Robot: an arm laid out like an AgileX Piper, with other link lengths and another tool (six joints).
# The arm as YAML. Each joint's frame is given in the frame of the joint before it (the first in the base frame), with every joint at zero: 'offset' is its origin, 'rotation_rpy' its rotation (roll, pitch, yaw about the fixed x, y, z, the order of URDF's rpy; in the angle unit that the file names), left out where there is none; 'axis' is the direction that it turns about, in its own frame. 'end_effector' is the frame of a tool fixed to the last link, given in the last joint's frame.
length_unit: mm
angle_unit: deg
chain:
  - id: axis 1
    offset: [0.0, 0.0, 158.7]
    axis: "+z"
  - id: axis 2
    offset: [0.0, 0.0, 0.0]
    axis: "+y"
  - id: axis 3
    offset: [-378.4, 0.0, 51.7]
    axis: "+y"
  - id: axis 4
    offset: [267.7, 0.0, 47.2]
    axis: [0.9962, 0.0, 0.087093]
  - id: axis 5
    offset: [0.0, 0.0, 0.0]
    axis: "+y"
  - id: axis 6
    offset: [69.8, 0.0, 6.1]
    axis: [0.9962, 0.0, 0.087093]
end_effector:
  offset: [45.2, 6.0, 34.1]
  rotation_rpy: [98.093, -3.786, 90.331]
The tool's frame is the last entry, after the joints.
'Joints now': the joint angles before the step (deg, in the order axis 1, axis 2, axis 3, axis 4, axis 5, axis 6). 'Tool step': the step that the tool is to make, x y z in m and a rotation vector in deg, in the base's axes. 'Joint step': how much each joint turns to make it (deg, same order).
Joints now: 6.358, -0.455, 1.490, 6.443, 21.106, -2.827
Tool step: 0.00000, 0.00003, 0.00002, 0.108, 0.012, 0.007
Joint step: -0.002, 0.003, 0.000, 0.115, -0.003, -0.006
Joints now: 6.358, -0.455, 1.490, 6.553, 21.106, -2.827
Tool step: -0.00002, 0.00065, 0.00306, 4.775, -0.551, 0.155
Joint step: 0.002, 0.002, 0.000, 4.679, -1.092, 0.006
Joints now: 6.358, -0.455, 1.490, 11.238, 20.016, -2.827
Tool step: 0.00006, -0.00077, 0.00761, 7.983, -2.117, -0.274
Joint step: 0.001, 0.001, 0.001, 7.659, -3.094, 0.005
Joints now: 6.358, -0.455, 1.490, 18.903, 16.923, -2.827
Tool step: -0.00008, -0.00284, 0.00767, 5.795, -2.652, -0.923
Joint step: -0.003, 0.000, 0.001, 5.400, -3.524, -0.009
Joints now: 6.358, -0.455, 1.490, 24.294, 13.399, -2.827
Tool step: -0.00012, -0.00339, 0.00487, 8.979, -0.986, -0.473
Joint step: -0.002, -0.002, -0.001, 8.758, -2.245, 0.005
